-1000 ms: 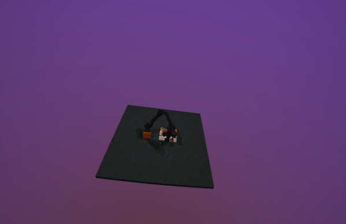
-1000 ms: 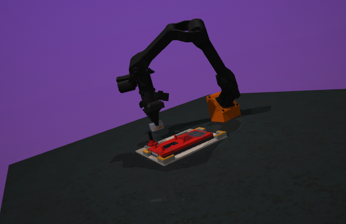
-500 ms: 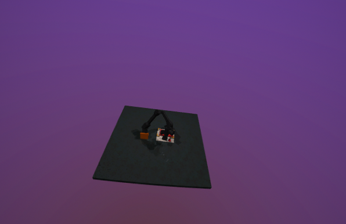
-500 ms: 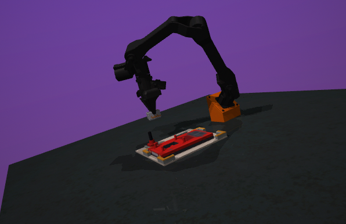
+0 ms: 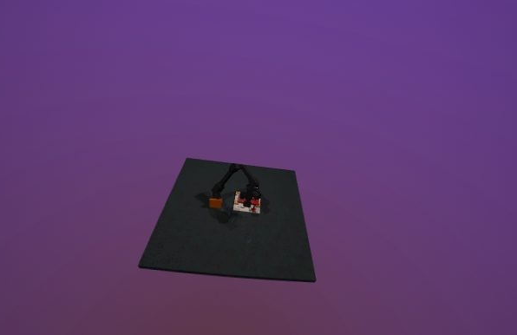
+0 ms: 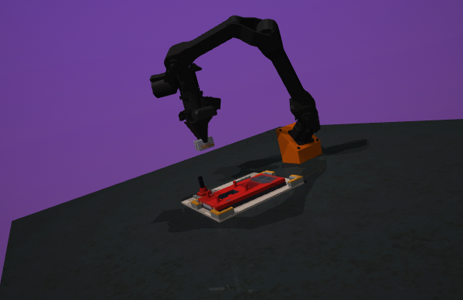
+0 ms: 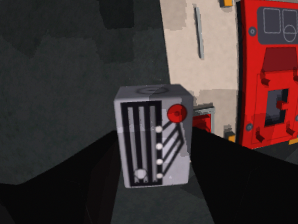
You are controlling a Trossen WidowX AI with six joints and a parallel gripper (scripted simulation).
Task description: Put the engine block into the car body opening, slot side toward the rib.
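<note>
The cream base plate lies 160 mm to the left of my gripper tip and 130 mm below it. From my gripper tip the other things lie so: engine block: 10 mm below; then dark upright peg: 100 mm below, 70 mm to the left, 60 mm ahead.
</note>
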